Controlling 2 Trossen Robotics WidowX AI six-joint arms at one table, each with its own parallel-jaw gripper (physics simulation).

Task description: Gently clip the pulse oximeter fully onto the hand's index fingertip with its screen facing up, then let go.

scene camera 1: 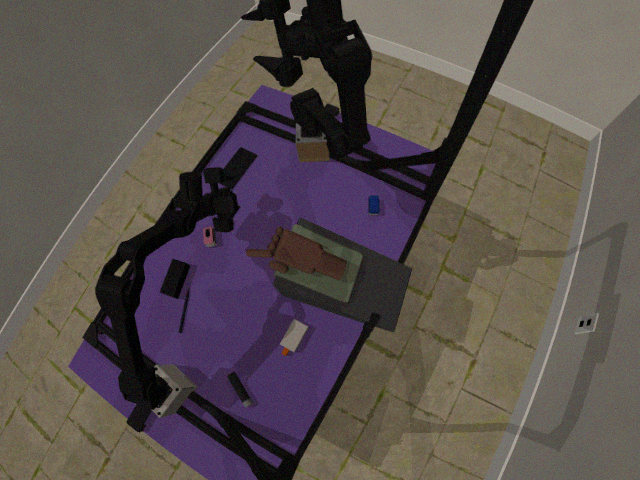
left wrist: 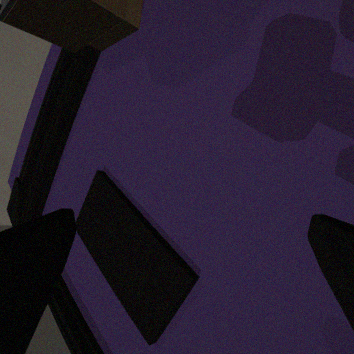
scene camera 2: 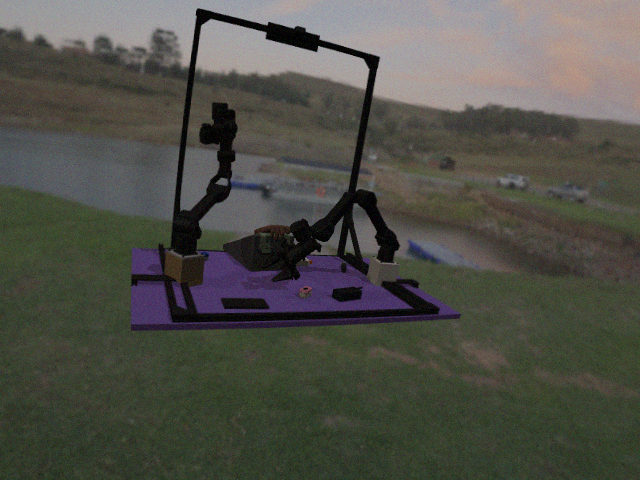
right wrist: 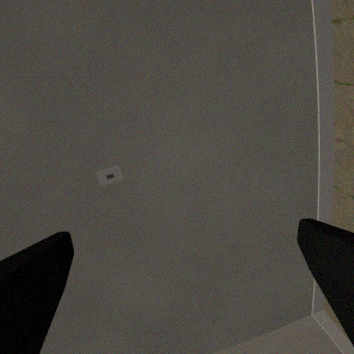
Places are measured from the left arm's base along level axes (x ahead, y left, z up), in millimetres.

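Pixels of known places: left gripper, fingertip midpoint: [scene camera 1: 236, 192] [left wrist: 194, 223] [scene camera 2: 267, 274]; right gripper, fingertip midpoint: [scene camera 1: 248, 38] [scene camera 2: 232, 141] [right wrist: 186, 236]; left arm's base at its link origin: [scene camera 1: 157, 391] [scene camera 2: 385, 260]; right arm's base at its link origin: [scene camera 1: 311, 128] [scene camera 2: 185, 252].
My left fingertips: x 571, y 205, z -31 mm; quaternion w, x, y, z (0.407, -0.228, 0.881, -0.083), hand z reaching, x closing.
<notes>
Ahead of a thing's pixels: the offset from my left fingertips to its top centre. "*": to the spot under its first point.
The pink-and-white pulse oximeter @(dx -154, dy +5, dz -41 mm) [scene camera 1: 208, 235] [scene camera 2: 305, 291] lies on the purple table with its dark screen up, apart from the hand. The brown hand [scene camera 1: 300, 252] [scene camera 2: 273, 230] rests palm-up or palm-down, I cannot tell which, on a green pad @(* dx +12, dy -419, dz +29 mm) [scene camera 1: 354, 263]. Its index finger [scene camera 1: 257, 253] sticks out to the left in scene camera 1, bare. My left gripper [scene camera 1: 221, 201] [scene camera 2: 297, 262] [left wrist: 194, 223] is open and empty, above the table near the oximeter; the oximeter does not show in the left wrist view. My right gripper [scene camera 1: 249, 37] [right wrist: 186, 236] is open and empty, raised high away from the hand.
A grey sloped stand [scene camera 1: 387, 289] [scene camera 2: 242, 253] bears the pad. Around it are a black slab @(dx +85, dy +107, dz -66 mm) [scene camera 1: 240, 164] [scene camera 2: 244, 303] [left wrist: 137, 260], black box @(dx -322, dy +6, dz -39 mm) [scene camera 1: 174, 277] [scene camera 2: 346, 293], thin black stick @(dx -375, dy -78, dz -65 mm) [scene camera 1: 184, 312], white-and-orange item @(dx -242, dy -393, dz -46 mm) [scene camera 1: 294, 334], dark cylinder @(dx -444, dy -360, dz -47 mm) [scene camera 1: 238, 388] and blue block @(dx +220, dy -353, dz -42 mm) [scene camera 1: 373, 204]. A black frame borders the table.
</notes>
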